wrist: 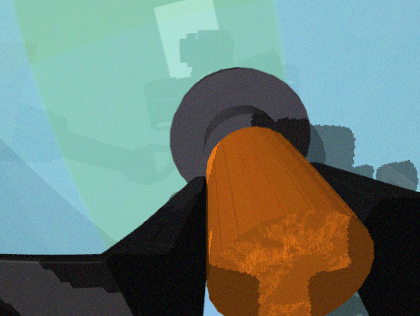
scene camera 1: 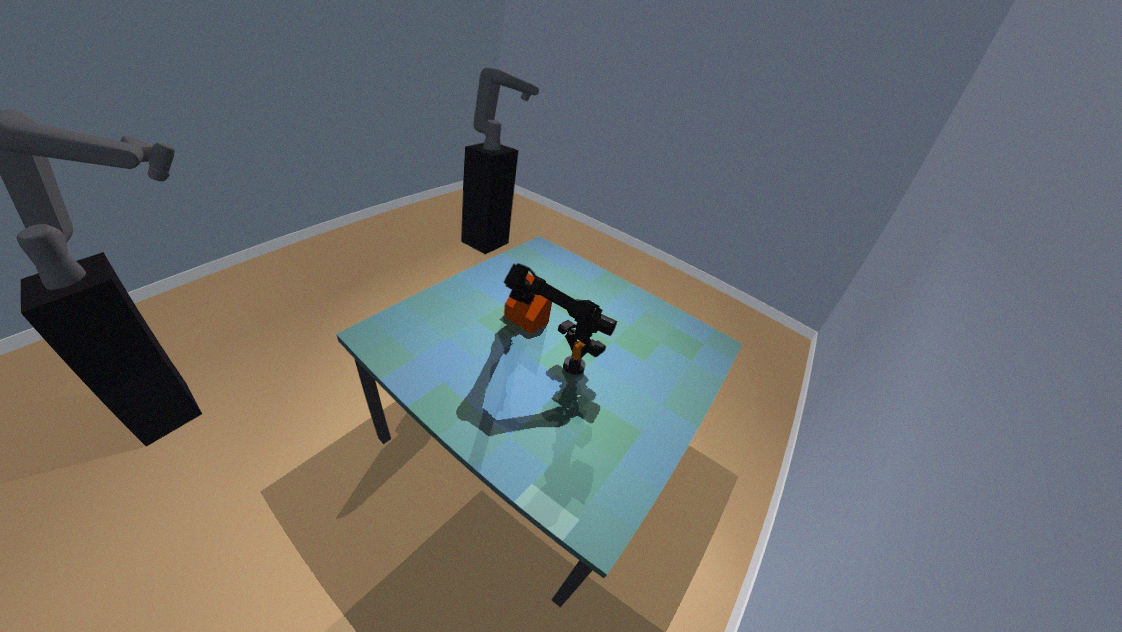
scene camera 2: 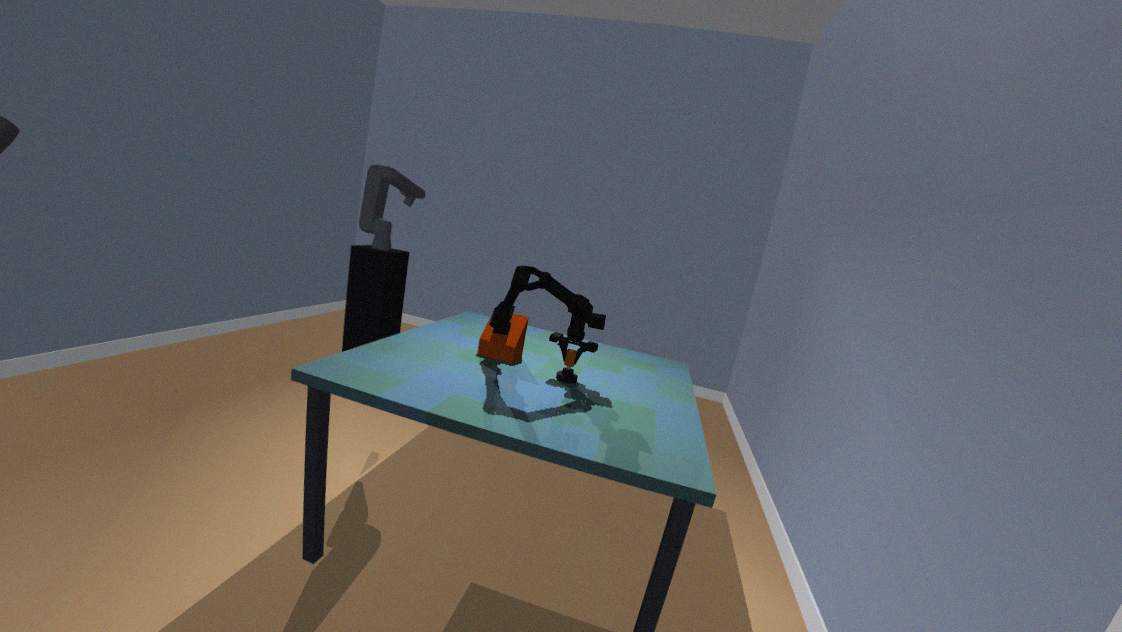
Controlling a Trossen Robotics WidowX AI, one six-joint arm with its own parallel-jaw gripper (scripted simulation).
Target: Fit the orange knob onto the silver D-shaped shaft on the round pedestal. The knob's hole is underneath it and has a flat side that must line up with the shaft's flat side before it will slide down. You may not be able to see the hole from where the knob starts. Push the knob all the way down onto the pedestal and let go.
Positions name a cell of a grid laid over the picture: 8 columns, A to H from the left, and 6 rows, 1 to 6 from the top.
Labels:
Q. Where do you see an orange knob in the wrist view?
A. At F5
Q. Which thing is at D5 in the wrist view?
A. My gripper.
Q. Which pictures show my gripper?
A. The wrist view, scene camera 1 and scene camera 2: all of them.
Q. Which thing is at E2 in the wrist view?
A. A pedestal.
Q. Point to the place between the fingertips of my gripper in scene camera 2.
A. At E4

